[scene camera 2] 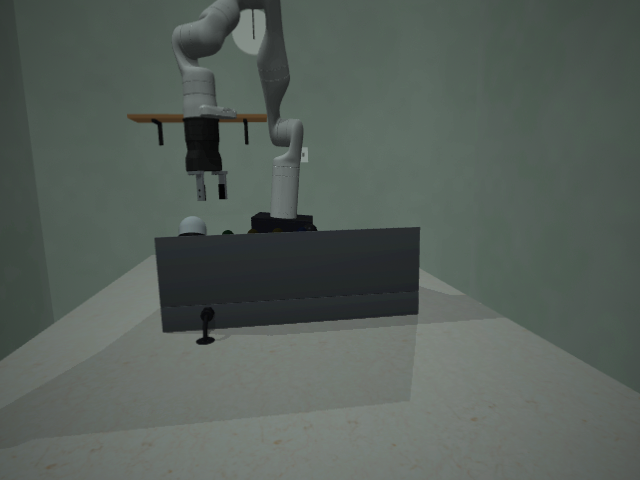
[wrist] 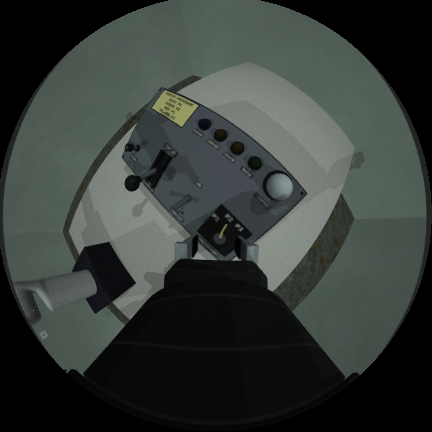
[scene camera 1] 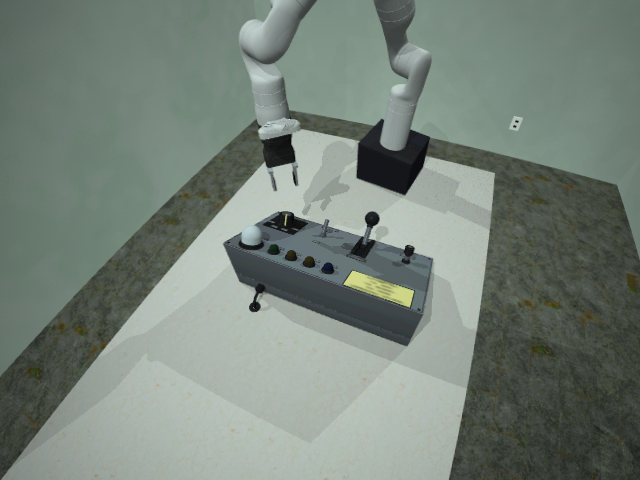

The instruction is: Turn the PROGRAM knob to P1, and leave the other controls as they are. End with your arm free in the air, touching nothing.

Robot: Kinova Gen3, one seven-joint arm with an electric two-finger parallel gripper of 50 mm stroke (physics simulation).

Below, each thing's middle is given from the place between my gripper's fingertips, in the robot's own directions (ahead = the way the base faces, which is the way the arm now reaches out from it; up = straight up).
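Labels:
Grey control box point(scene camera 2: 205, 282): 80 mm ahead of my hand, 130 mm below it, 170 mm to the left of it.

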